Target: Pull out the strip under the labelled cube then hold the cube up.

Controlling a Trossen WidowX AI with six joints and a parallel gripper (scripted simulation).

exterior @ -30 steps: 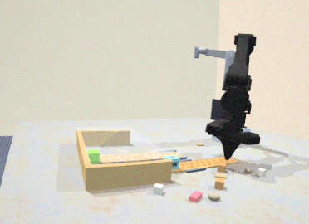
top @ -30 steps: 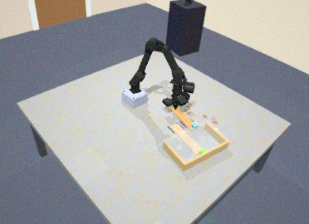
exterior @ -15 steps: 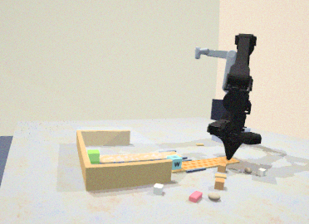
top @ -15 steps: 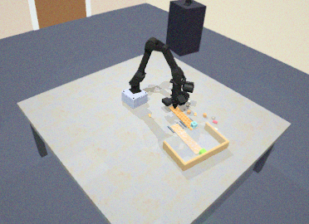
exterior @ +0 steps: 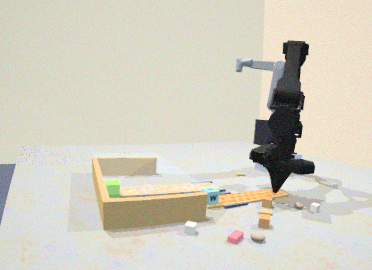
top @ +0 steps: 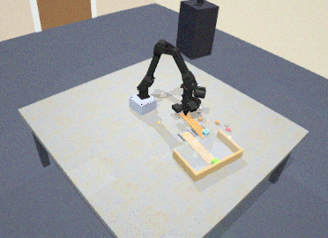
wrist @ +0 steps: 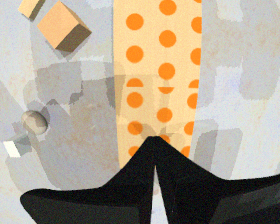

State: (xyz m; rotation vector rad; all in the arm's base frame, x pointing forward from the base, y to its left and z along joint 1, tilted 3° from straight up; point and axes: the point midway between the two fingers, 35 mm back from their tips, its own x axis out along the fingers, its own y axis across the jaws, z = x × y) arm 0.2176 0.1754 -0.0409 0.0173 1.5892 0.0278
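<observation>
My gripper tip is now 9 cm short of the orange dotted strip and 1 cm to the left of it. The rest, counted from my gripper tip: pink block 24 cm ahead, 14 cm to the left.
</observation>
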